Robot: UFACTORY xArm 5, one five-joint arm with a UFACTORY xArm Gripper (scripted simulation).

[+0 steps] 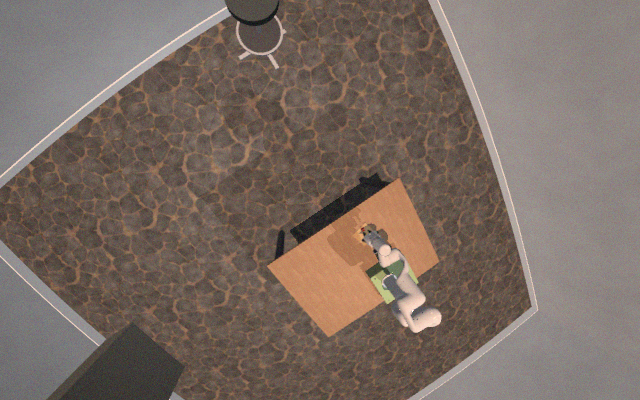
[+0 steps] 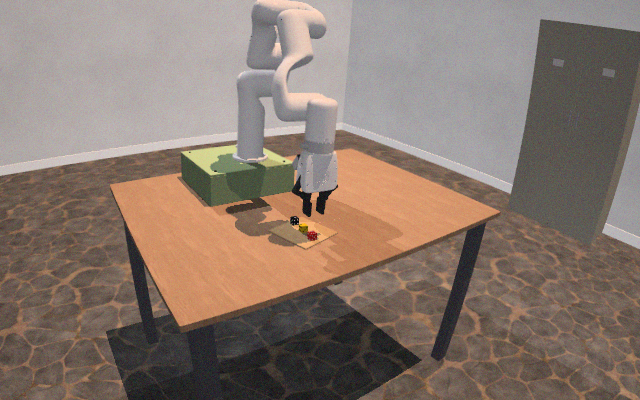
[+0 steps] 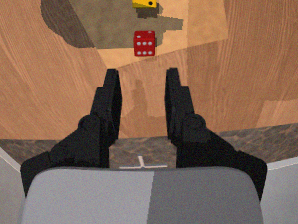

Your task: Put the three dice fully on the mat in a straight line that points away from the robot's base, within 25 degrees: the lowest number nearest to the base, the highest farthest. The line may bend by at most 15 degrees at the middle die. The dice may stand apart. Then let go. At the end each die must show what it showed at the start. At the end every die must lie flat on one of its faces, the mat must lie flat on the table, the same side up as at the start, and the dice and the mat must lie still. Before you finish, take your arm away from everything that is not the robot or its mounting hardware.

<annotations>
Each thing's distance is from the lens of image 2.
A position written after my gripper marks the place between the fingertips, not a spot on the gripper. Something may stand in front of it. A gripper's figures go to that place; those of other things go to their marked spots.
my gripper [image 2: 313, 213]: 108 cm
tan mat [image 2: 287, 231]: 114 cm
</annotations>
